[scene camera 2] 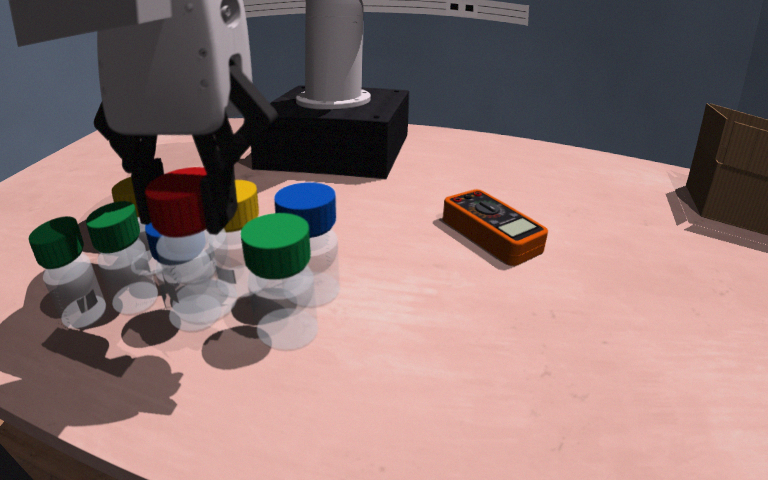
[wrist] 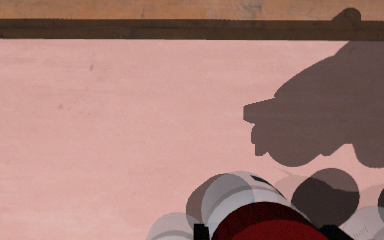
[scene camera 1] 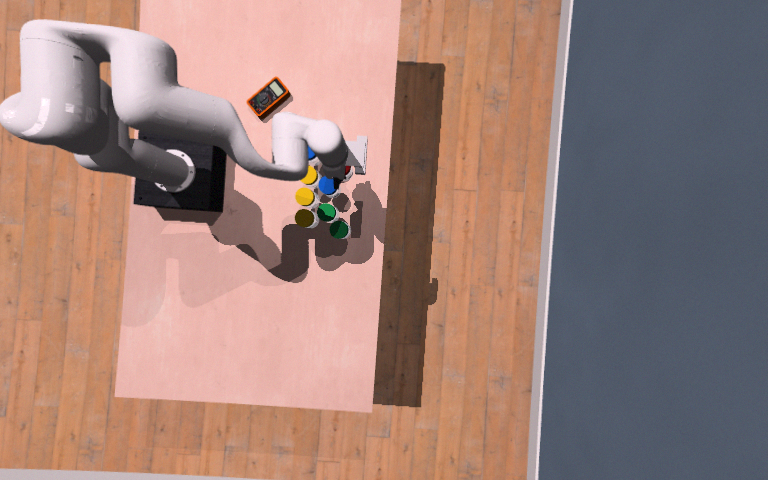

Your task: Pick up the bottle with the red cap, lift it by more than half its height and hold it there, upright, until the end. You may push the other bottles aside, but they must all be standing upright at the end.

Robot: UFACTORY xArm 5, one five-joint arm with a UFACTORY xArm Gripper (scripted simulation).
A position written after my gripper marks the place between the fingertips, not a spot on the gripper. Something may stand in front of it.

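My gripper (scene camera 2: 187, 220) visible. Red-capped bottle (scene camera 2: 196, 266). Blue-capped bottle (scene camera 2: 152, 235). Green-capped bottle (scene camera 2: 276, 247).
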